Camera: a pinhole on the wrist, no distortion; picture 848 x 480 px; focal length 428.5 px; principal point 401.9 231.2 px. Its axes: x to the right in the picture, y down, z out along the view. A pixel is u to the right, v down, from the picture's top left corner.
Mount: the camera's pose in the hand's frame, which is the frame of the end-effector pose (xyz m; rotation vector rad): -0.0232 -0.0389 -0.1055 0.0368 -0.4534 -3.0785
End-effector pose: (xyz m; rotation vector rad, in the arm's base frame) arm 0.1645 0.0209 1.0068 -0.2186 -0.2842 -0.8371
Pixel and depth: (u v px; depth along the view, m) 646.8 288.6 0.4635
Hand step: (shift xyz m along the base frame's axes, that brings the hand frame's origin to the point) -0.2268 0.3313 0.2287
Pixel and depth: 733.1 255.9 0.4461
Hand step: -0.2526 0.3963 0.1729
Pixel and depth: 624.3 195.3 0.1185
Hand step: -0.0546 0.0644 -0.0258
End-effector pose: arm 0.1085 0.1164 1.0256 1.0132 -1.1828 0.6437
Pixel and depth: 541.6 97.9 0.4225
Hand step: -0.3382 -0.1269 -0.0943
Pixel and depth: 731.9 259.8 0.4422
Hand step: -0.2910 -0.2313 -0.3273
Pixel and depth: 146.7 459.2 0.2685
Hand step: 0.0310 -0.2280 0.1083
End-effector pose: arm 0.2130 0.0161 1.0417 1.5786 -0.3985 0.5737
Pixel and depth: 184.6 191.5 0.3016
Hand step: 0.0741 -0.1739 0.1299
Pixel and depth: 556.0 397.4 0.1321
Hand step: -0.0255 -0.0359 -0.0852
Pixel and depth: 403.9 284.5 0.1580
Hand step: -0.0092 -0.0522 -0.0275
